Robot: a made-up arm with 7 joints. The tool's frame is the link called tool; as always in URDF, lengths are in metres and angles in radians.
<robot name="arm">
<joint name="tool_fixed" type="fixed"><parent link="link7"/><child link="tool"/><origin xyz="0 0 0"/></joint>
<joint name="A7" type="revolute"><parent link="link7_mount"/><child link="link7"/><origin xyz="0.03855 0.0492 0" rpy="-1.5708 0 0"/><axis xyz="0 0 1"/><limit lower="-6.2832" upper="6.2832" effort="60" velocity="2"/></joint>
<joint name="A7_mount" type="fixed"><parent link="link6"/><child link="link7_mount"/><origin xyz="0.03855 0.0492 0"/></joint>
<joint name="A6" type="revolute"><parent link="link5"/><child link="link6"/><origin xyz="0 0 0" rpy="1.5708 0 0"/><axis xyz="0 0 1"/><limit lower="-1.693" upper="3.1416" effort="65" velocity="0.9"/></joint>
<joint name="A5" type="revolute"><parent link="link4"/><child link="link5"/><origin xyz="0.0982 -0.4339 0" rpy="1.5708 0 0"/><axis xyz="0 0 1"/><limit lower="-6.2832" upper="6.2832" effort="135" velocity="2.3"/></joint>
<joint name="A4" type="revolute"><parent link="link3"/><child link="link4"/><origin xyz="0.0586 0 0" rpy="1.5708 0 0"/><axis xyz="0 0 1"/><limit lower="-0.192" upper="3.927" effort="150" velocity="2.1"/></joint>
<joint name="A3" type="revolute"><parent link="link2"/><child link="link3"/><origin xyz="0 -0.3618 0" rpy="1.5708 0 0"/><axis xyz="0 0 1"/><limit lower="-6.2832" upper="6.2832" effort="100" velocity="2.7"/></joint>
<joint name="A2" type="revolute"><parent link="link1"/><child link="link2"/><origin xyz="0 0 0" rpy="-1.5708 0 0"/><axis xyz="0 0 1"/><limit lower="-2.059" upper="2.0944" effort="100" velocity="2.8"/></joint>
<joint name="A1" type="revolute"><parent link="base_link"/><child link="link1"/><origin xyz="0 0 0.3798"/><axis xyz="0 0 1"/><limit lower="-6.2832" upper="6.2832" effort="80" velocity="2.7"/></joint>
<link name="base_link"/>
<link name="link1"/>
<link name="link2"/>
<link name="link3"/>
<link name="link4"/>
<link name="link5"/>
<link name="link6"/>
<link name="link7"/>
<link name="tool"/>
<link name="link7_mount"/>
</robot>
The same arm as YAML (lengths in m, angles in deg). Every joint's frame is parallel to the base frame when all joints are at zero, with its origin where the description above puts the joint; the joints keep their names.
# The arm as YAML. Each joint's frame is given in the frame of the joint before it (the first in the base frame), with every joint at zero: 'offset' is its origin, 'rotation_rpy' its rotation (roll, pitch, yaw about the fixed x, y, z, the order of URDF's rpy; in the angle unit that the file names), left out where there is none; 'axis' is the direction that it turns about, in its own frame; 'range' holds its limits. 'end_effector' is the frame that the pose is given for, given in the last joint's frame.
length_unit: m
angle_unit: deg
chain:
  - id: A1
    offset: [0.0, 0.0, 0.3798]
    axis: [0.0, 0.0, 1.0]
    range: [-360.0, 360.0]
  - id: A2
    offset: [0.0, 0.0, 0.0]
    axis: [0.0, 1.0, 0.0]
    range: [-117.97, 120.0]
  - id: A3
    offset: [0.0, 0.0, 0.3618]
    axis: [0.0, 0.0, 1.0]
    range: [-360.0, 360.0]
  - id: A4
    offset: [0.0586, 0.0, 0.0]
    axis: [0.0, -1.0, 0.0]
    range: [-11.0, 225.0]
  - id: A5
    offset: [0.0982, 0.0, -0.4339]
    axis: [0.0, 0.0, -1.0]
    range: [-360.0, 360.0]
  - id: A6
    offset: [0.0, 0.0, 0.0]
    axis: [0.0, 1.0, 0.0]
    range: [-97.0, 180.0]
  - id: A7
    offset: [0.0771, 0.0, -0.0984]
    axis: [0.0, 0.0, -1.0]
    range: [-360.0, 360.0]
end_effector:
  offset: [0.0, 0.0, 0.0]
  rotation_rpy: [-180.0, 0.0, 0.0]

